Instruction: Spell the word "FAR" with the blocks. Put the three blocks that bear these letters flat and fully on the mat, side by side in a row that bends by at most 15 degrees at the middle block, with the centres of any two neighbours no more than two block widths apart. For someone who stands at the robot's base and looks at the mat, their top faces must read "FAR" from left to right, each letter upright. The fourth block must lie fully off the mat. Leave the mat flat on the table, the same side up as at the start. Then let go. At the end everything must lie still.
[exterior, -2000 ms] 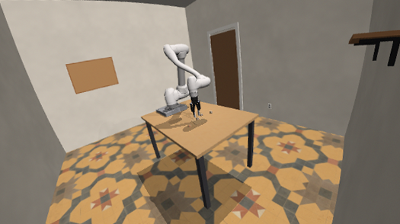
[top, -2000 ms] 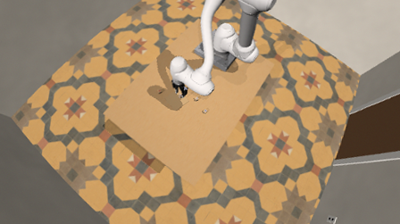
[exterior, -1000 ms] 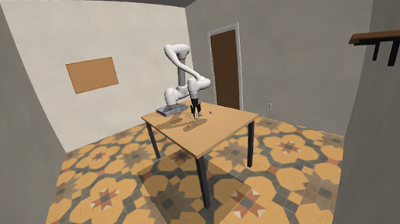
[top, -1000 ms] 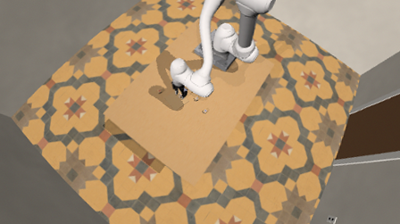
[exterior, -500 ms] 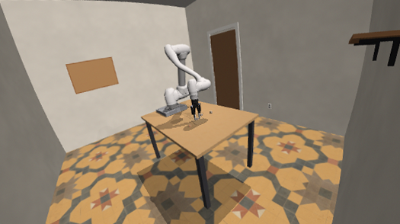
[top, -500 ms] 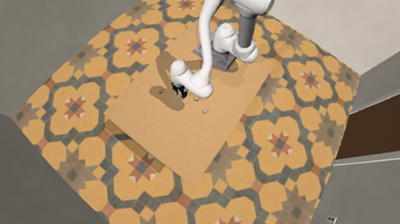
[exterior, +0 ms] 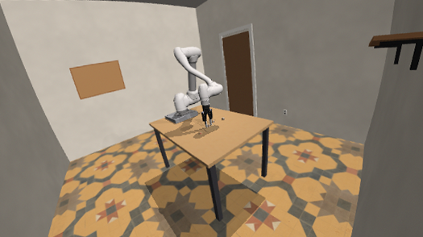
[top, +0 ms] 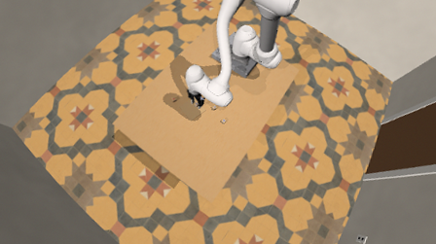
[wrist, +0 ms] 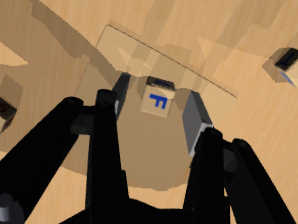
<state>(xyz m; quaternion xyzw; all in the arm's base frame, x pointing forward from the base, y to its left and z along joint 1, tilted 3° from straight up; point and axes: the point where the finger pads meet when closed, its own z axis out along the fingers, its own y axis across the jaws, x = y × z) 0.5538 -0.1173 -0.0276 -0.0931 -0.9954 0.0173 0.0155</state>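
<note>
My gripper is now 40 mm above the tan mat, 30 mm short of it and 10 mm to the left of it. Also, from my hand: R block: 170 mm to the right, 40 mm ahead, 30 mm below.
</note>
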